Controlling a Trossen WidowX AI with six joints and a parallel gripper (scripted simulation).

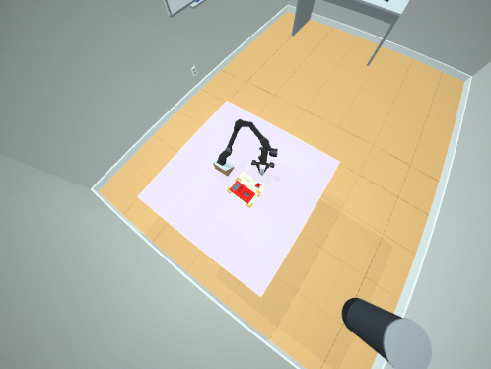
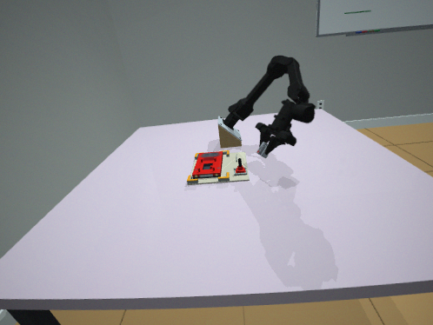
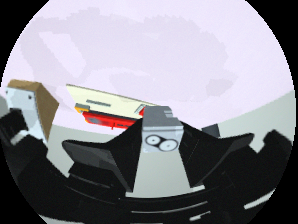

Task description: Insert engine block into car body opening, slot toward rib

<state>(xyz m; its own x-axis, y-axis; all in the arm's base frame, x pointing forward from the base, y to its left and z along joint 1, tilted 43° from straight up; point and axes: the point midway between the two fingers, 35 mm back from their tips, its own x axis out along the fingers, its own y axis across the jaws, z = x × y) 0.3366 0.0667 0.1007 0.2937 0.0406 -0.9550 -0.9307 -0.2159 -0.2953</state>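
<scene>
Right now the black upright stick is 90 mm to the right of my gripper tip, 30 mm below it and 20 mm ahead of it. From my gripper tip the other things lie so: cream base plate: 180 mm to the right, 50 mm below, 50 mm behind; engine block: 10 mm to the left, 10 mm above.
</scene>
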